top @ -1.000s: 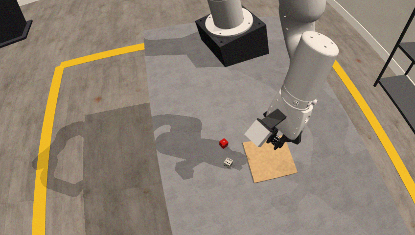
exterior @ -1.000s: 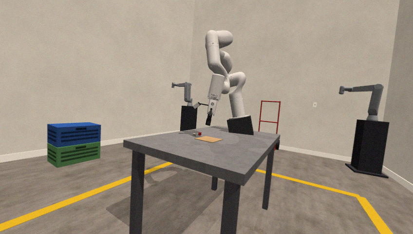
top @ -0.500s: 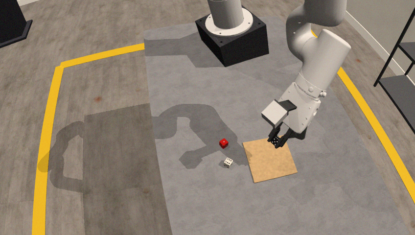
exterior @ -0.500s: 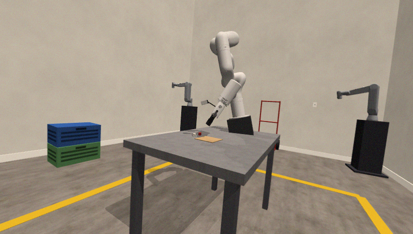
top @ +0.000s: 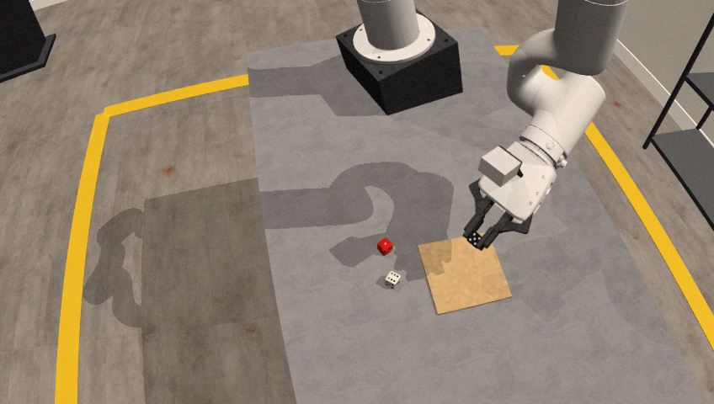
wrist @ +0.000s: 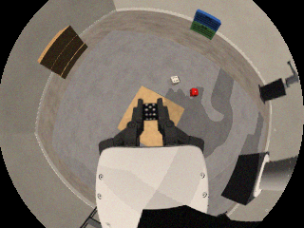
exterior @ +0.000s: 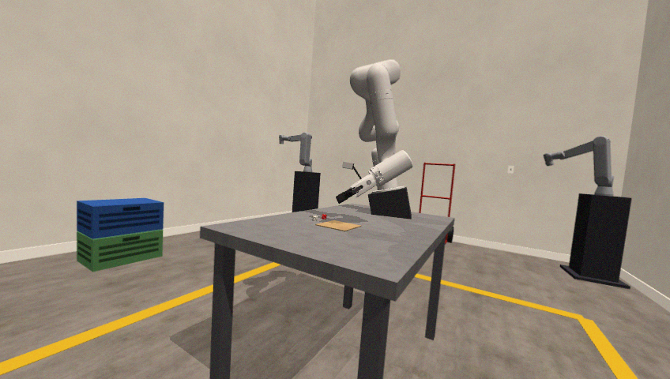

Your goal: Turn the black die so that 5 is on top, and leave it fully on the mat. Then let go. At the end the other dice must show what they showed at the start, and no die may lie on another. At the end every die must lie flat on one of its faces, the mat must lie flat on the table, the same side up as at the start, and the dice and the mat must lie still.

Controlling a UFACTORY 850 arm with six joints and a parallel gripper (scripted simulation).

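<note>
Now: the mat 12 cm below my hand. Also, from my hand: white die (2 cm behind, 13 cm to the right, 11 cm below); then black die (1 cm to the right, 1 cm below); then red die (9 cm behind, 12 cm to the right, 11 cm below).
</note>
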